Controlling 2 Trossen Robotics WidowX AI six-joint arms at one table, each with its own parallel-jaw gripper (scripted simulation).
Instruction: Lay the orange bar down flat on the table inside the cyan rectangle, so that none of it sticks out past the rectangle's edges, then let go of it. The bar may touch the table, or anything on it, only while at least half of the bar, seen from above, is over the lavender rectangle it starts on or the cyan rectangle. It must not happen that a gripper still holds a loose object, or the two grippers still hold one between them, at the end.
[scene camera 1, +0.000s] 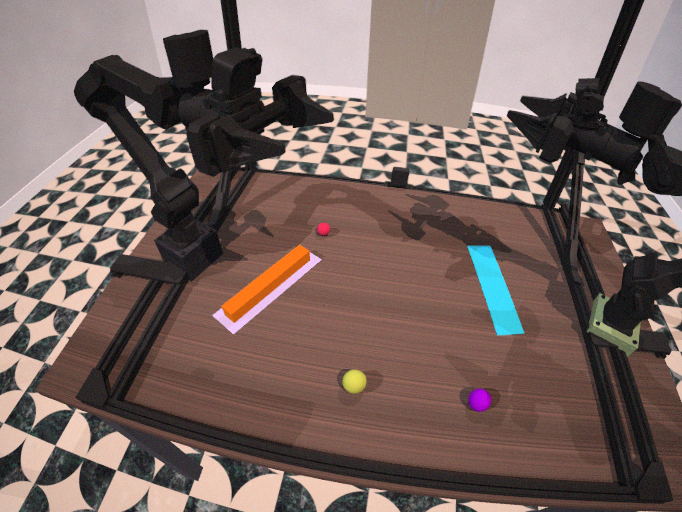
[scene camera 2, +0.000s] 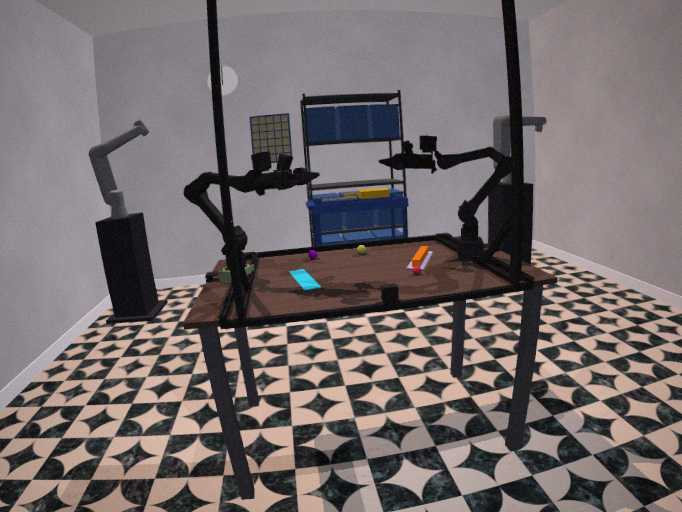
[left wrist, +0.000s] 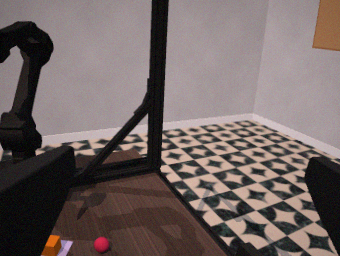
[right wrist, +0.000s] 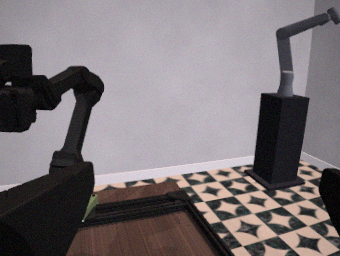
Observation:
In view: my left gripper (scene camera 1: 514, 105), my right gripper (scene camera 1: 310, 132), an orange bar (scene camera 1: 256, 291) and a cyan rectangle (scene camera 1: 504, 316).
My left gripper is seen too in scene camera 2 (scene camera 2: 314, 175) and in the left wrist view (left wrist: 194, 163). My right gripper also shows in the right wrist view (right wrist: 208, 177). The right wrist view misses the orange bar: it is out of frame.

